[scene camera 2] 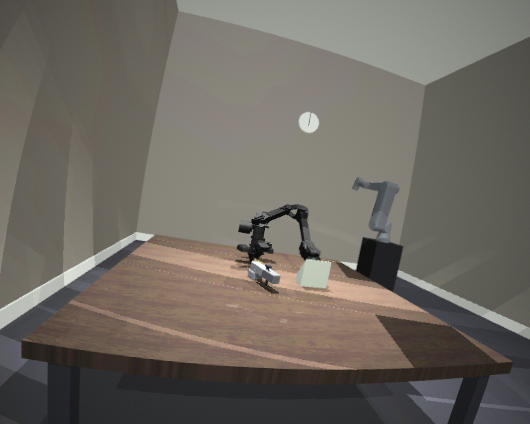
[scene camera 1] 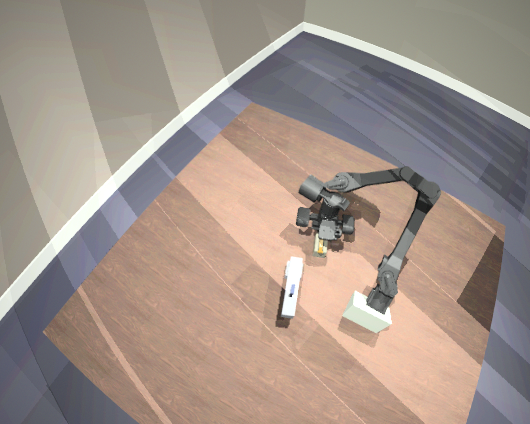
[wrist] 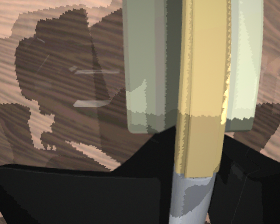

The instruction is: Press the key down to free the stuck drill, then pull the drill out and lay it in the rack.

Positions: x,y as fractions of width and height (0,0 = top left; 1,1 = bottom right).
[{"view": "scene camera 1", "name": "gripper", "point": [0.60,0.55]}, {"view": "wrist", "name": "gripper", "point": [0.66,0.59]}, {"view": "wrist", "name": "drill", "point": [0.73,0.23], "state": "held by the gripper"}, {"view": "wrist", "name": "rack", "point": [0.54,0.19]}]
